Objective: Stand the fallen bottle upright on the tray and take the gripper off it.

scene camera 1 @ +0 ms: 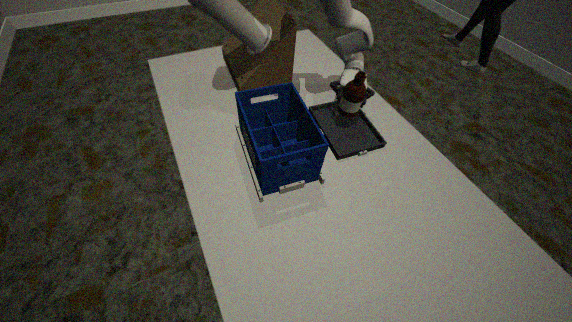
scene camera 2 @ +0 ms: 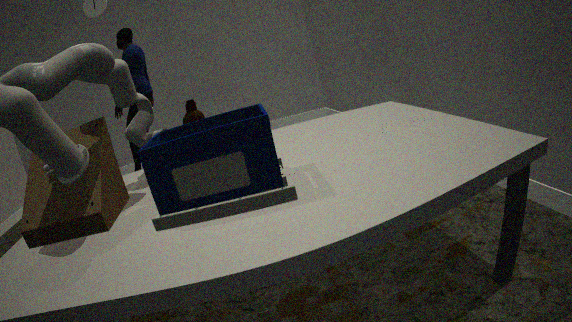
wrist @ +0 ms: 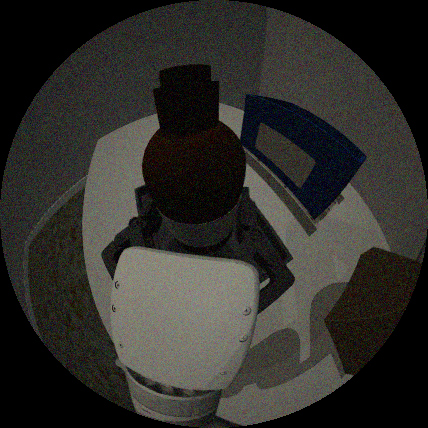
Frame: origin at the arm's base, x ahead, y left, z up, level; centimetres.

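Where they show: gripper, fingertip midpoint: (scene camera 1: 350, 102); arm's base, origin of the base link: (scene camera 1: 259, 40) (scene camera 2: 73, 165).
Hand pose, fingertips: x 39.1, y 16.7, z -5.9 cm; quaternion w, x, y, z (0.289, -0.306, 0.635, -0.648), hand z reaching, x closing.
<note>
Each offset is from my fingertips to the top centre of the thing.
The brown bottle with a pale label {dx -0.6, dy +0.7, dz +11.0 cm} (scene camera 1: 355, 93) (scene camera 2: 193, 115) (wrist: 194, 165) stands about upright between the fingers, neck up. My gripper (scene camera 1: 353, 96) (wrist: 199, 192) is shut on its lower part, from the side facing the robot's base. In scene camera 2 the crate hides the gripper and the bottle's lower part. The dark tray {dx +1.8, dy -0.7, dz -8.4 cm} (scene camera 1: 352, 134) (wrist: 275, 242) lies flat on the table beside the crate. The bottle's base is at the tray's rear end, nearest the robot; whether it touches the tray floor I cannot tell.
A blue divided crate {dx +2.0, dy -29.3, dz +6.6 cm} (scene camera 1: 274, 177) (scene camera 2: 265, 150) (wrist: 327, 172) stands close beside the tray, with low pale rails {dx +0.7, dy -39.1, dz -7.9 cm} (scene camera 2: 225, 209) along its foot. A brown wooden block (scene camera 1: 265, 67) (scene camera 2: 112, 185) (wrist: 375, 310) stands near the arm's base. The table's edge runs close on the tray's other side.
</note>
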